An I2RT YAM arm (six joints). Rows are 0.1 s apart.
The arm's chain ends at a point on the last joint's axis. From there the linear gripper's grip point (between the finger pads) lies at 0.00 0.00 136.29 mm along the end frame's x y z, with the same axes.
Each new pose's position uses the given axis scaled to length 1; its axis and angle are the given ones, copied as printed.
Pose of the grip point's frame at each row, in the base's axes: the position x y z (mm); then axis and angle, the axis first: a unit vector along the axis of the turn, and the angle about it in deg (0 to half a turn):
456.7 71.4 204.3 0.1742 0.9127 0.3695 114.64
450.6 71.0 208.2 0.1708 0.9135 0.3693 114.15
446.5 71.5 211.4 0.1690 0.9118 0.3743 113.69
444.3 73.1 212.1 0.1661 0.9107 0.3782 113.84
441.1 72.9 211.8 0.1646 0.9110 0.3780 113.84
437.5 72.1 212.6 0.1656 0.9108 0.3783 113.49
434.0 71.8 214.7 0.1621 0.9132 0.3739 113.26
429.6 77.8 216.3 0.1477 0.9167 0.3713 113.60
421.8 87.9 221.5 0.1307 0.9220 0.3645 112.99
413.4 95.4 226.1 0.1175 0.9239 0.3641 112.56
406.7 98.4 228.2 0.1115 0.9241 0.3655 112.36
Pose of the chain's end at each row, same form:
331.2 27.8 234.8 0.1742 0.9127 0.3695 114.64
324.9 27.5 237.8 0.1708 0.9135 0.3693 114.15
320.6 27.4 239.4 0.1690 0.9118 0.3743 113.69
318.7 27.9 239.8 0.1661 0.9107 0.3782 113.84
315.6 27.5 239.5 0.1646 0.9110 0.3780 113.84
311.7 27.1 239.6 0.1656 0.9108 0.3783 113.49
308.1 27.2 241.9 0.1621 0.9132 0.3739 113.26
304.6 31.3 244.6 0.1477 0.9167 0.3713 113.60
297.1 40.6 249.6 0.1307 0.9220 0.3645 112.99
289.0 46.8 253.4 0.1175 0.9239 0.3641 112.56
282.6 48.9 254.9 0.1115 0.9241 0.3655 112.36

